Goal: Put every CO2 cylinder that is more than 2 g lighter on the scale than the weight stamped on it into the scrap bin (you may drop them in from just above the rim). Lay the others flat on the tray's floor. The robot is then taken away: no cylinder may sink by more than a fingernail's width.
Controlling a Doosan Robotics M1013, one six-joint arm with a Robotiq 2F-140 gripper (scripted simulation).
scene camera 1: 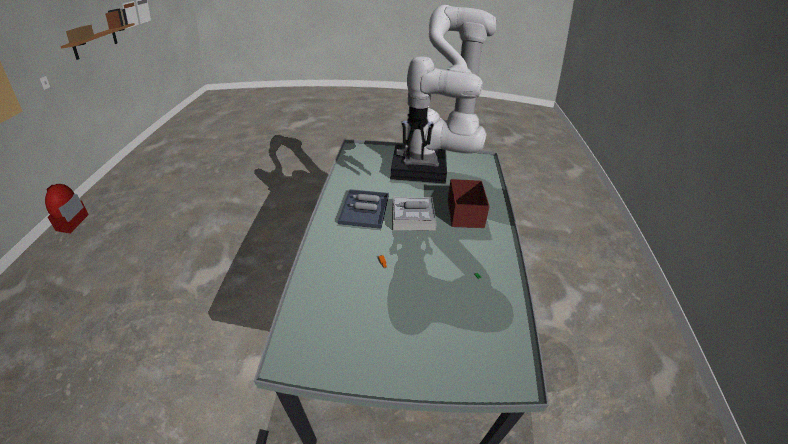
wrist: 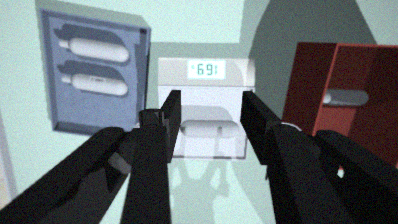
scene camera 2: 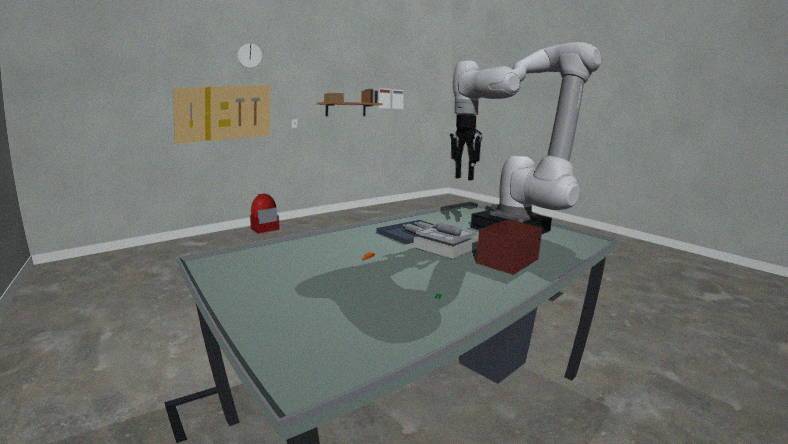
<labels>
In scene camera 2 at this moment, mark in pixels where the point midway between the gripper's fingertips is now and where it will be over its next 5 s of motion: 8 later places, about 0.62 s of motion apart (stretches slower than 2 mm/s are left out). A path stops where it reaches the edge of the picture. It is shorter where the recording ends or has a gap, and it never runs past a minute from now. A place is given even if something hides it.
The gripper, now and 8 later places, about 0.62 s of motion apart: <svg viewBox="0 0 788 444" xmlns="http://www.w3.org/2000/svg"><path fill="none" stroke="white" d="M464 179L454 192L448 203L447 218L446 230L446 230L447 210L444 202L406 195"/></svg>
</labels>
